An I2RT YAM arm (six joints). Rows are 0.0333 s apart.
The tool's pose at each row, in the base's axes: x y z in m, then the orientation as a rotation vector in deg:
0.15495, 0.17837, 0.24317, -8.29, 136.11, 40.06
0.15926, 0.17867, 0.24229, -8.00, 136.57, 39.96
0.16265, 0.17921, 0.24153, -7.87, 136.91, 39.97
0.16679, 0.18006, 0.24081, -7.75, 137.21, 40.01
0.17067, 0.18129, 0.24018, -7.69, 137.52, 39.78
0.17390, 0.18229, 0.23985, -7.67, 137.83, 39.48
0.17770, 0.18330, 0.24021, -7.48, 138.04, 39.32
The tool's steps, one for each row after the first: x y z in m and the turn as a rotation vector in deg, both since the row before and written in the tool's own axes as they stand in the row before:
-0.00281, -0.00131, 0.00313, 0.22, 0.34, 0.28
-0.00217, -0.00078, 0.00266, 0.08, 0.29, 0.17
-0.00278, -0.00069, 0.00319, 0.05, 0.26, 0.17
-0.00261, -0.00025, 0.00317, 0.23, 0.24, 0.05
-0.00230, -0.00013, 0.00249, 0.27, 0.24, 0.00
-0.00318, 0.00005, 0.00234, 0.19, 0.13, 0.13

